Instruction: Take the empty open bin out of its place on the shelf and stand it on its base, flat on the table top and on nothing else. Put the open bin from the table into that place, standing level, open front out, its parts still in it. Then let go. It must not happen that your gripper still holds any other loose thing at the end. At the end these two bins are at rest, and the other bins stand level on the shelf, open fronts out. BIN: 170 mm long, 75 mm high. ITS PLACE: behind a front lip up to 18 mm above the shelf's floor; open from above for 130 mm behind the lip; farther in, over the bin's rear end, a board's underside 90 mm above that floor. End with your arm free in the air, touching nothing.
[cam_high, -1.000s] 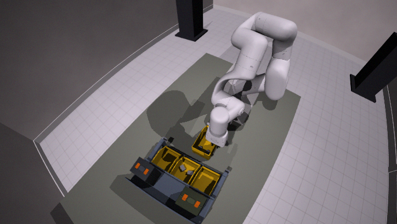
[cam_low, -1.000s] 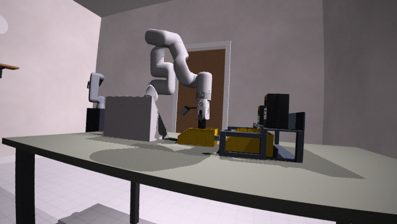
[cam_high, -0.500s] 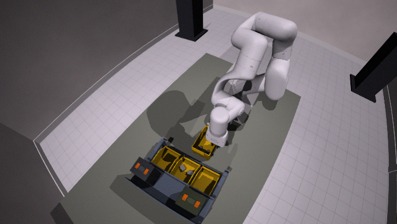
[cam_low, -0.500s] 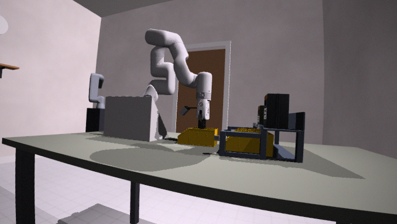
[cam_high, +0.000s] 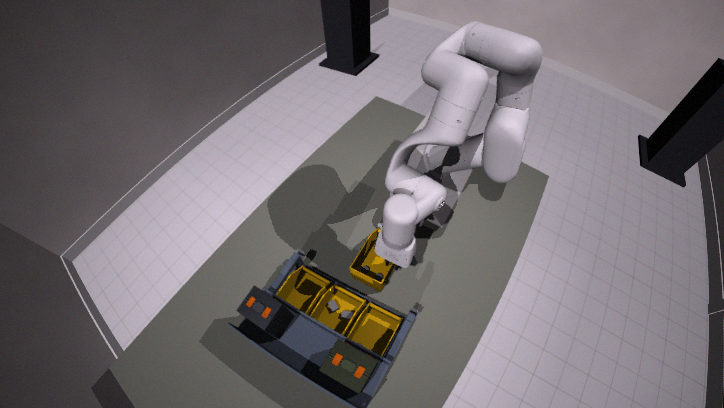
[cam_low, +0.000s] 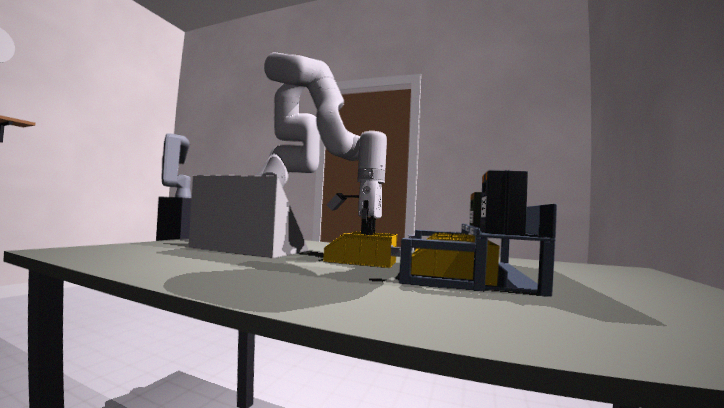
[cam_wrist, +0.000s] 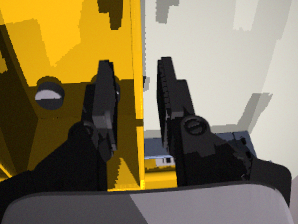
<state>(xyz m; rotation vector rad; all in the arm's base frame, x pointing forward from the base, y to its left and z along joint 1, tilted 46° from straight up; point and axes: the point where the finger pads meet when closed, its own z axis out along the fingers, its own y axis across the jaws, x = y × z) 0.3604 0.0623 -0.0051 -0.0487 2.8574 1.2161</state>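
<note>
My hand is 130 mm short of the shelf's front bar, 60 mm to the left of it and 50 mm above it. Round my hand: black box (320 mm ahead, 170 mm to the right, 100 mm above).
</note>
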